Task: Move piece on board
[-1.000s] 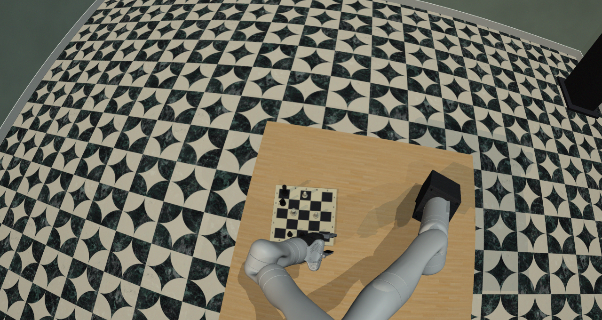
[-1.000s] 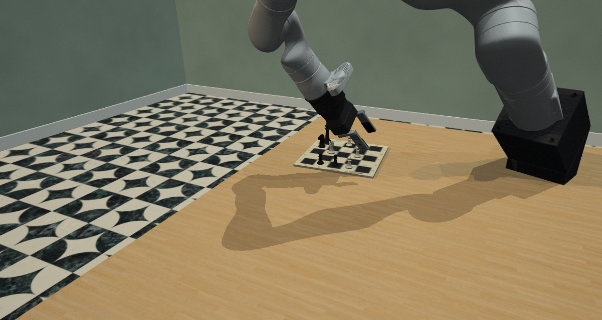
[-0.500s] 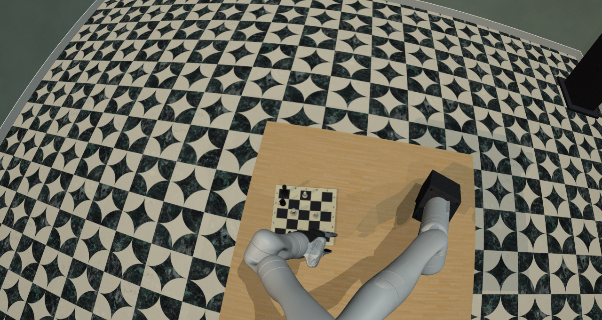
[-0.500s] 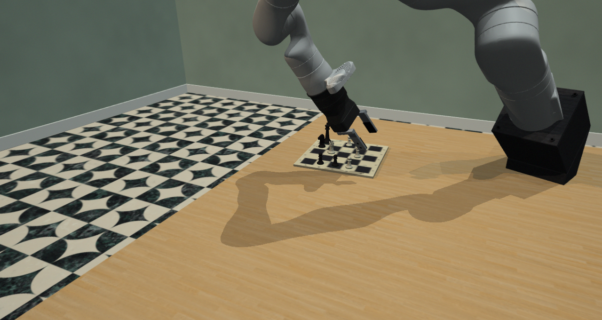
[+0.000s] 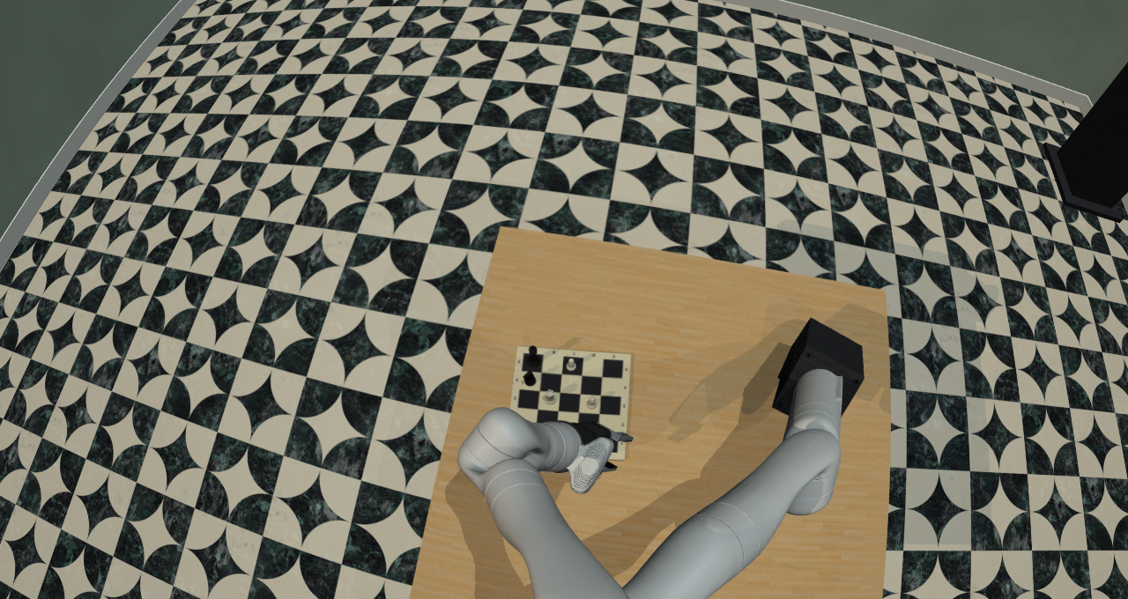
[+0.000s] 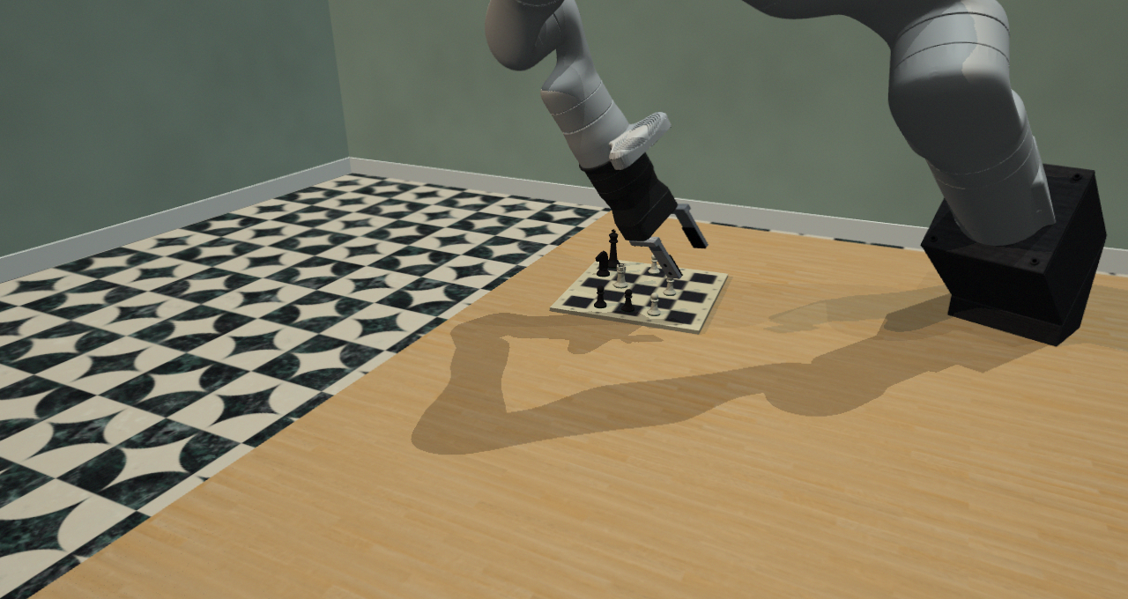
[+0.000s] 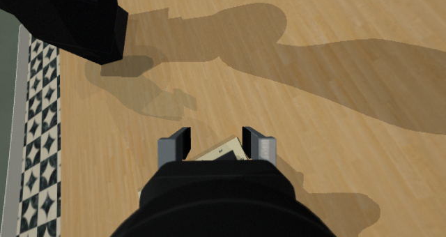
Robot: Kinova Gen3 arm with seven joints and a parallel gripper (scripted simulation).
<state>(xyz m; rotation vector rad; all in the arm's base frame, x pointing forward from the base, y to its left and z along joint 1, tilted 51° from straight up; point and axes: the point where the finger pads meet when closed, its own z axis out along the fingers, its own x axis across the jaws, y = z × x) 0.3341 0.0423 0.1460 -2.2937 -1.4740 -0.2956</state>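
Right now my hand is 100 mm short of the chessboard, 120 mm to the left of it and 120 mm above it. Also, from my hand: black knight: 180 mm ahead, 140 mm to the right, 100 mm below; black king: 180 mm ahead, 190 mm to the right, 90 mm below.
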